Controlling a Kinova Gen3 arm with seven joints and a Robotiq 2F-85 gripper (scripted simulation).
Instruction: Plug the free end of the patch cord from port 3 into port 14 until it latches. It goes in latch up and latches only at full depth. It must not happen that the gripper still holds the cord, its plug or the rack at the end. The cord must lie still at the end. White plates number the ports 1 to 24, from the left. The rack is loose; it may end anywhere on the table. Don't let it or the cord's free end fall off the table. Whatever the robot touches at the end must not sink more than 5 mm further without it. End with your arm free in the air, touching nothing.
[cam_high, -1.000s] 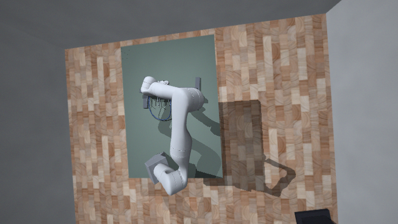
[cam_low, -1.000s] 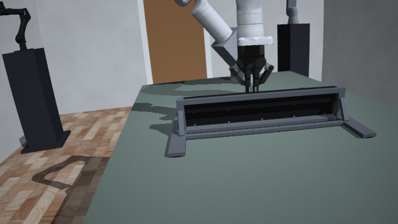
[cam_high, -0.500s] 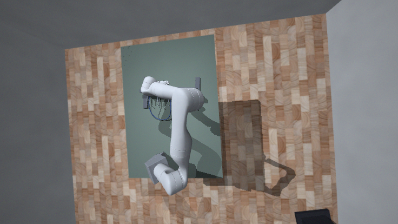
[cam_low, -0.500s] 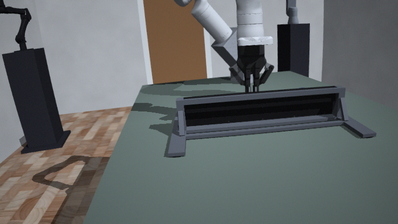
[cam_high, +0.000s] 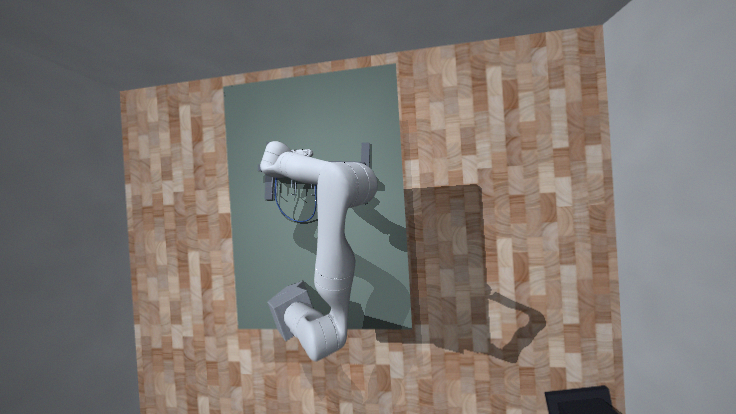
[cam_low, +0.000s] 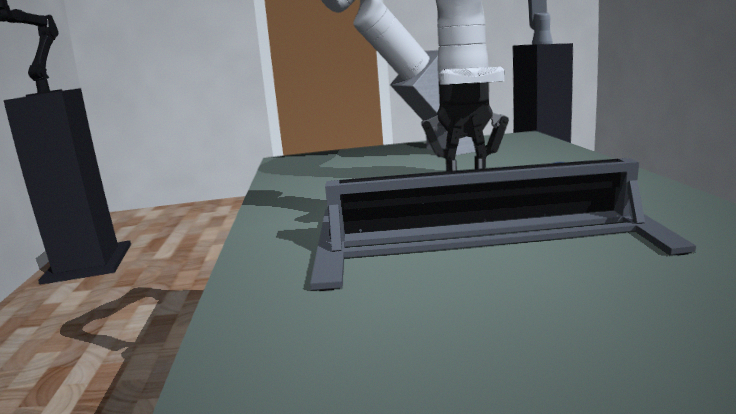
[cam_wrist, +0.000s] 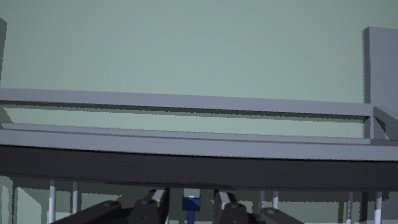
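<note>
Now: the plug 1 cm ahead of my hand and 2 cm below it.
</note>
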